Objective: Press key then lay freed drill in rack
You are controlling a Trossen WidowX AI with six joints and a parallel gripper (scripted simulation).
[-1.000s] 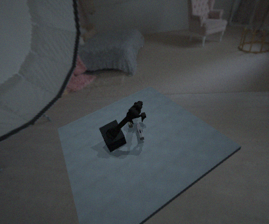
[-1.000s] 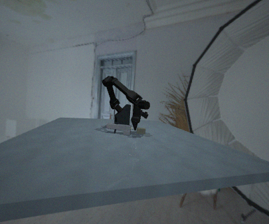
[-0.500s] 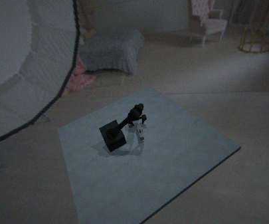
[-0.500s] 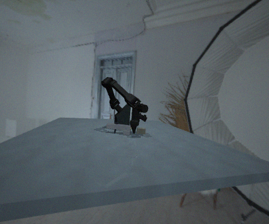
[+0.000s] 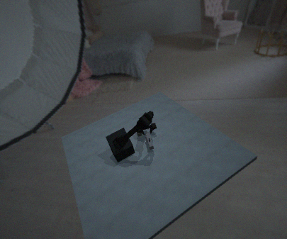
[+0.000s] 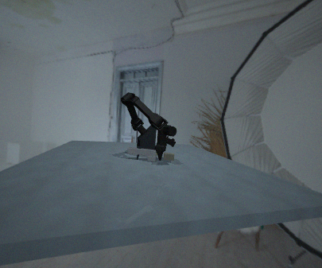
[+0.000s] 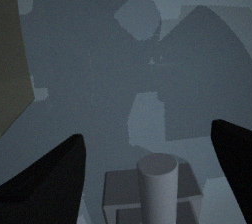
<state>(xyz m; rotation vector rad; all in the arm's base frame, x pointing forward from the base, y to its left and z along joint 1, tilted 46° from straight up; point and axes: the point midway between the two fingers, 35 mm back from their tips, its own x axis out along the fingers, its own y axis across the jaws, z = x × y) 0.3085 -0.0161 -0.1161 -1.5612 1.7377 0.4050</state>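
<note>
Right now the drill is 50 mm to the right of my gripper tip, 30 mm above it and 20 mm behind it. From my gripper tip the other things lie so: grey sleeve (110 mm to the right, 40 mm behind, 30 mm above).
</note>
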